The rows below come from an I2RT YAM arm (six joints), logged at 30 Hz.
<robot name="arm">
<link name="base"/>
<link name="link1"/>
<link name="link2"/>
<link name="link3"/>
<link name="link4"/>
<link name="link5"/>
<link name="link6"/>
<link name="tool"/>
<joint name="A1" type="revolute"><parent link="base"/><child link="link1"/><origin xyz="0 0 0.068"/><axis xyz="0 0 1"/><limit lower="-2.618" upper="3.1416"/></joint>
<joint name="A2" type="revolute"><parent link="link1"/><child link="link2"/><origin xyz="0.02 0.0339 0.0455" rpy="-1.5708 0 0"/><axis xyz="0 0 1"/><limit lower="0" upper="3.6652"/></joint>
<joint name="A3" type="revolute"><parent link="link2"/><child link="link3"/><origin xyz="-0.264 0 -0.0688" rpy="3.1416 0 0"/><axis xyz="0 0 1"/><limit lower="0" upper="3.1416"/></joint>
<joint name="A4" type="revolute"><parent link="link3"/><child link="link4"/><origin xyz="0.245 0.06 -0.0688"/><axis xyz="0 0 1"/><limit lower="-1.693" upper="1.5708"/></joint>
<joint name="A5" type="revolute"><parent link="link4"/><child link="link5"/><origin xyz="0.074 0.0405 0.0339" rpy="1.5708 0 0"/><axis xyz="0 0 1"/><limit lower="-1.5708" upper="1.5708"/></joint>
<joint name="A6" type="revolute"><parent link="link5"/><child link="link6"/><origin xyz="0.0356 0 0.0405" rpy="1.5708 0 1.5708"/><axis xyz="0 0 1"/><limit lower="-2.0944" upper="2.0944"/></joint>
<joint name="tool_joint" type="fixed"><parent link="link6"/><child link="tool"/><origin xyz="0 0 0" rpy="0 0 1.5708"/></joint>
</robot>
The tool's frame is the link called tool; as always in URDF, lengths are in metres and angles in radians.
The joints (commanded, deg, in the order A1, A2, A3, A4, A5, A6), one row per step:
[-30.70, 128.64, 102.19, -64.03, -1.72, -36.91]
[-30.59, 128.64, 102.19, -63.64, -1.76, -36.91]
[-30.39, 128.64, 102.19, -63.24, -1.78, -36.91]
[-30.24, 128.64, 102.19, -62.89, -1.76, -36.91]
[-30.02, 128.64, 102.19, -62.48, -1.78, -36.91]
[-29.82, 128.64, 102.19, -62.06, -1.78, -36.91]
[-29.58, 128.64, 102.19, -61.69, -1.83, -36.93]
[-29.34, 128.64, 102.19, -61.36, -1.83, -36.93]
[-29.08, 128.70, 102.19, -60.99, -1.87, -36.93]
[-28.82, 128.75, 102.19, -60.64, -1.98, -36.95]
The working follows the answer.
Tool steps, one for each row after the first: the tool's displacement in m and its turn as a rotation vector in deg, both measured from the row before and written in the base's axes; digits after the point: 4 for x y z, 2 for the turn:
[0.0011, 0.0004, 0.0000, -0.16, -0.36, 0.11]
[0.0014, 0.0009, 0.0000, -0.19, -0.35, 0.20]
[0.0011, 0.0006, 0.0000, -0.19, -0.29, 0.15]
[0.0015, 0.0011, 0.0000, -0.19, -0.36, 0.22]
[0.0014, 0.0009, 0.0000, -0.21, -0.36, 0.20]
[0.0015, 0.0013, 0.0000, -0.14, -0.35, 0.26]
[0.0014, 0.0013, 0.0000, -0.16, -0.29, 0.24]
[0.0016, 0.0014, -0.0004, -0.12, -0.29, 0.26]
[0.0016, 0.0015, -0.0003, -0.05, -0.32, 0.29]

Tool pose at each row, in the base's axes (x y z in m, rotation vector in deg; rounded; the steps above come from the unrounded poses):
[0.3703, -0.2186, 0.1547, -9.71, 179.16, 2.66]
[0.3714, -0.2183, 0.1547, -9.87, 178.81, 2.36]
[0.3728, -0.2173, 0.1547, -10.17, 178.45, 2.04]
[0.3739, -0.2167, 0.1547, -10.40, 178.17, 1.71]
[0.3754, -0.2157, 0.1547, -10.73, 177.80, 1.39]
[0.3769, -0.2147, 0.1548, -11.03, 177.43, 1.03]
[0.3784, -0.2135, 0.1548, -11.42, 177.07, 0.79]
[0.3799, -0.2122, 0.1548, -11.78, 176.77, 0.52]
[0.3815, -0.2108, 0.1544, -12.17, 176.47, 0.32]
[0.3831, -0.2094, 0.1541, -12.59, 176.12, 0.22]

